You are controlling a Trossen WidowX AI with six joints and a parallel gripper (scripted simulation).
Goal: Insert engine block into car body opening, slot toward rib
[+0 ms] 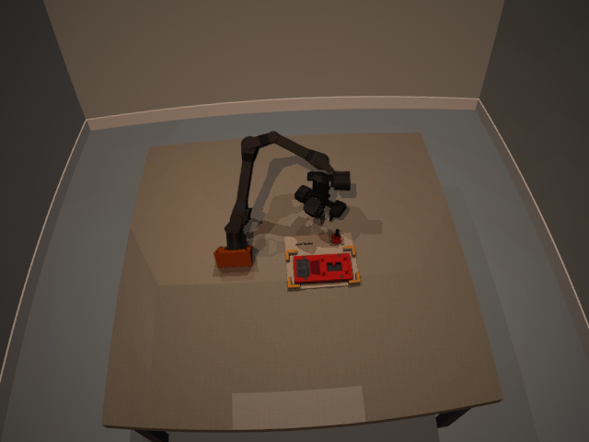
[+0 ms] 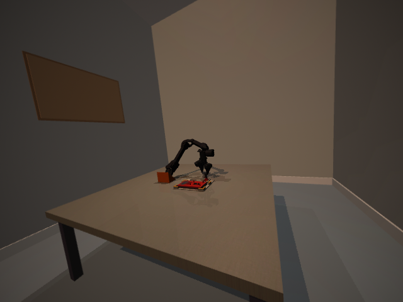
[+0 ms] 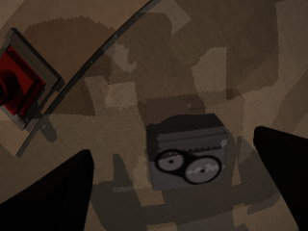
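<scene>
My gripper tip is 1 cm past the engine block and 1 cm above it.
</scene>
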